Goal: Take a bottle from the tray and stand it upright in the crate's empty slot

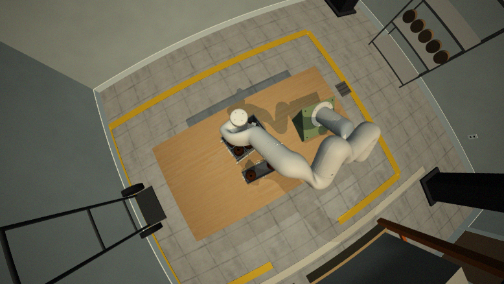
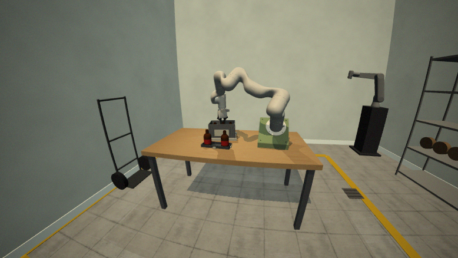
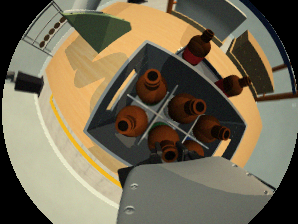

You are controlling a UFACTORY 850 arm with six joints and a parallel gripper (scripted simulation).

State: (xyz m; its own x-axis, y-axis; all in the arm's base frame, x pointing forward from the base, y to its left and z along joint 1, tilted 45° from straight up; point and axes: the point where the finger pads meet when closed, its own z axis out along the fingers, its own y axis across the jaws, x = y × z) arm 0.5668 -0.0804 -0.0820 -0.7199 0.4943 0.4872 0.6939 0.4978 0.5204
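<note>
The grey crate is 10 mm behind my hand, 40 mm to the left of it and 80 mm below it. From my hand the other things lie so: dark tray 20 mm behind, 290 mm to the left, 150 mm below.
</note>
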